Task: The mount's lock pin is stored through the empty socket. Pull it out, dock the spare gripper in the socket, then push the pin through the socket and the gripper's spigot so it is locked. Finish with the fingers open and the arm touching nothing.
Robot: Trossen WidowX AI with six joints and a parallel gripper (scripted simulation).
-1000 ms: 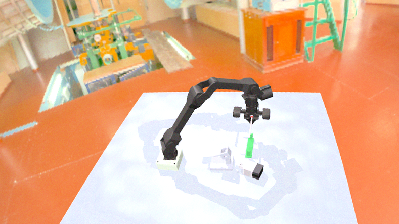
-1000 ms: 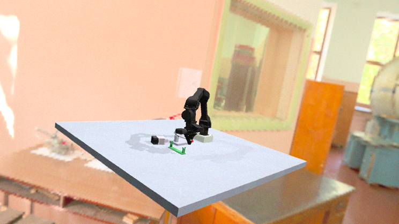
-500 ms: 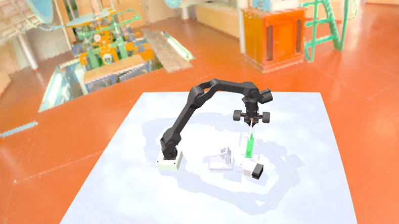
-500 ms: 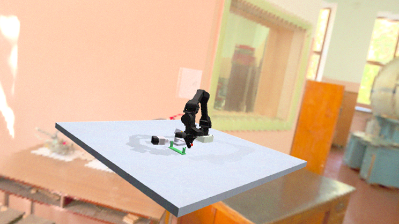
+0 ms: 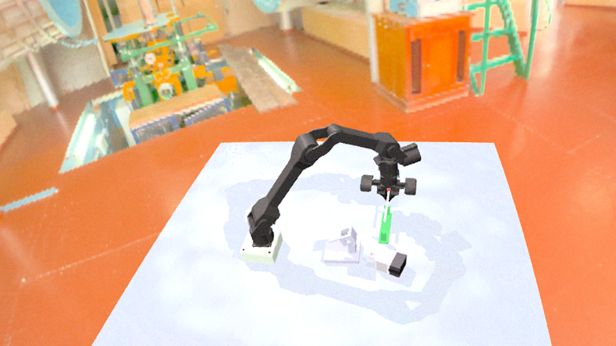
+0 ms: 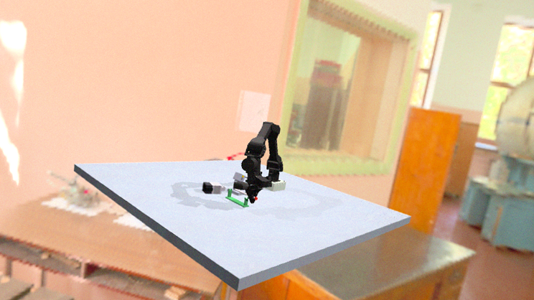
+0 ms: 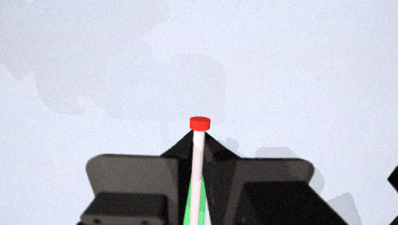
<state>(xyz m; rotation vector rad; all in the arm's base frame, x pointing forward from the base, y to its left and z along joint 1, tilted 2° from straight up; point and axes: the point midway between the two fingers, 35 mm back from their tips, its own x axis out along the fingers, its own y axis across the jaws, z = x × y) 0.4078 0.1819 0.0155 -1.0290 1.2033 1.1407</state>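
The green cradle is 10 mm behind my gripper tip, 100 mm to the right of it and 10 mm below it. From my gripper tip the other things lie so: spare gripper 20 mm behind, 260 mm to the right, 10 mm below; mount 140 mm behind, 210 mm to the right, 20 mm above.
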